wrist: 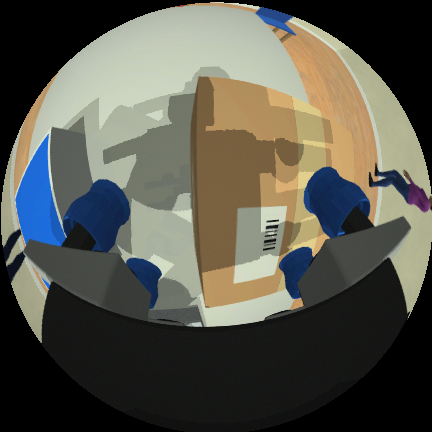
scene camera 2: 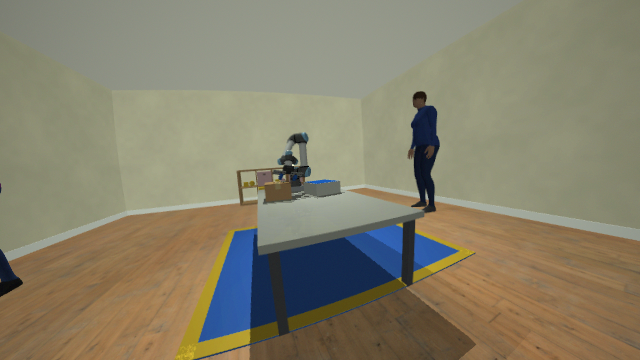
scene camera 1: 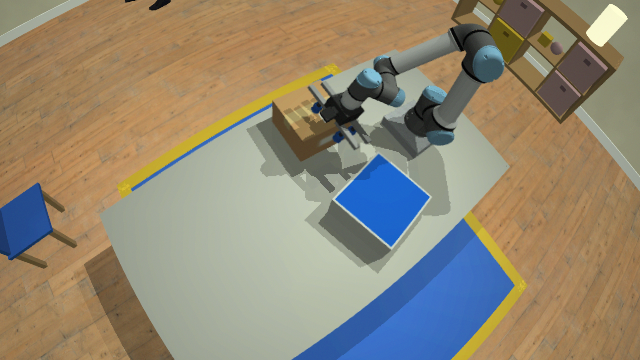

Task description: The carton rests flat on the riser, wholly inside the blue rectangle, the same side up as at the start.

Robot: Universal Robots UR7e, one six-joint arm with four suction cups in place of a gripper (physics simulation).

Observation:
The suction head [wrist: 101, 210] holds nothing. The cup is 15 cm from the middle of a brown carton [scene camera 1: 307, 134], above it. A riser [scene camera 1: 378, 205] rests on the table.
The brown carton also shows in the wrist view [wrist: 252, 148]. The riser is seen too in the wrist view [wrist: 57, 173].

